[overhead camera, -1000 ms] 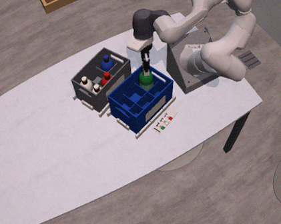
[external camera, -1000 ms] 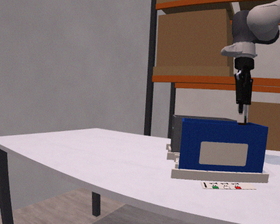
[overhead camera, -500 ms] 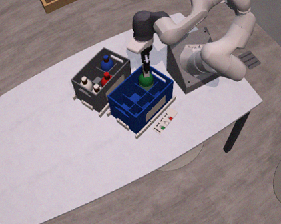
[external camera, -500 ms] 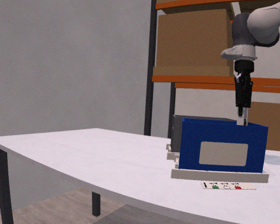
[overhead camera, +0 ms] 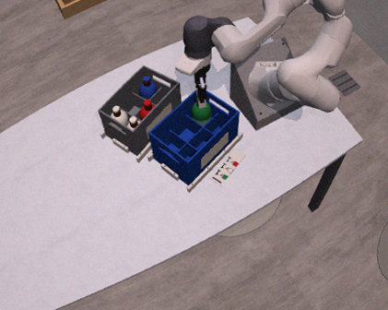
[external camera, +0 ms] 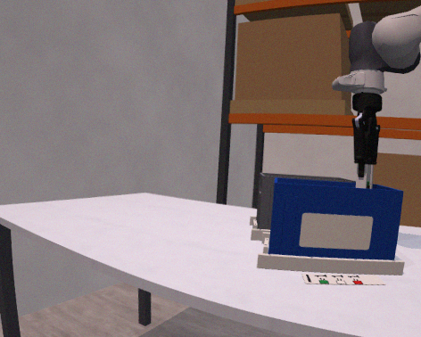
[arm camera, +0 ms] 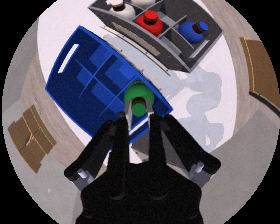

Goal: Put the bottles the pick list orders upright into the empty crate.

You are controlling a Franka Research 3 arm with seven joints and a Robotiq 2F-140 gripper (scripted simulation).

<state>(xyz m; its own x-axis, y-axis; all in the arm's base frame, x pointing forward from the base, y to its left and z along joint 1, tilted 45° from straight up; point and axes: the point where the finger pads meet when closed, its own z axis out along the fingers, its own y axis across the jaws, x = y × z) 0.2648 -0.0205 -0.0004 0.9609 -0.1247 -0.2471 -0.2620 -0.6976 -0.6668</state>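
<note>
My hand is 8 cm above the green bottle. From my hand the other things lie so: grey crate 20 cm ahead, 13 cm to the right, 11 cm below; then blue crate 6 cm ahead, 8 cm to the left, 11 cm below; then red bottle 18 cm ahead, 9 cm to the right, 10 cm below.
</note>
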